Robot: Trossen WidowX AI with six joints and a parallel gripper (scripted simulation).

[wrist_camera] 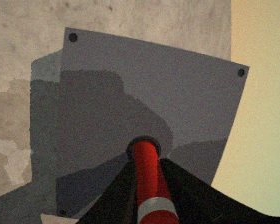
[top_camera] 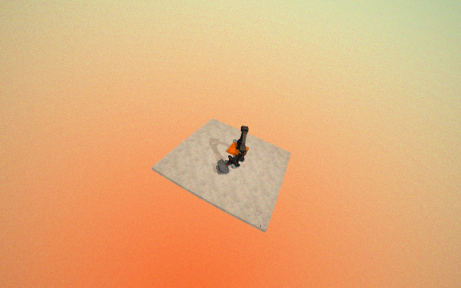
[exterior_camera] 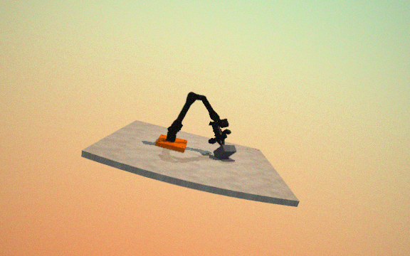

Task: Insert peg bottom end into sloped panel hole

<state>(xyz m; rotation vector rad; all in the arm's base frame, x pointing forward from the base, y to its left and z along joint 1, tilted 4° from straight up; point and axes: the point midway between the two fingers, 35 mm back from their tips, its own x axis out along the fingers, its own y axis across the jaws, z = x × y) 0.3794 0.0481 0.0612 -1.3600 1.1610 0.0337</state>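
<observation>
My gripper tip is now 1 cm to the right of the red peg, 1 cm below it and 1 cm past it. The rest, counted from my gripper tip: grey sloped panel: 3 cm below, 2 cm to the right, 2 cm ahead.
</observation>
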